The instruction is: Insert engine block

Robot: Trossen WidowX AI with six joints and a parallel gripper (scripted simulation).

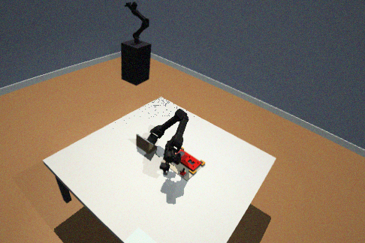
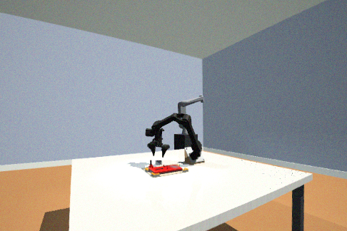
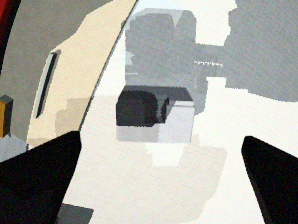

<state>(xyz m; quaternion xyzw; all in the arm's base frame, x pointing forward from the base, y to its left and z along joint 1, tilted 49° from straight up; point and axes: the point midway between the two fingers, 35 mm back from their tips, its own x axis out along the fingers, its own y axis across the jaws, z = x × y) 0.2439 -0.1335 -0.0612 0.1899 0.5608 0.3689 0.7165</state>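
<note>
Right now my gripper tip is 40 mm above the engine block. From my gripper tip the other things lie so: upright peg: 100 mm ahead, 70 mm to the left, 30 mm below.
</note>
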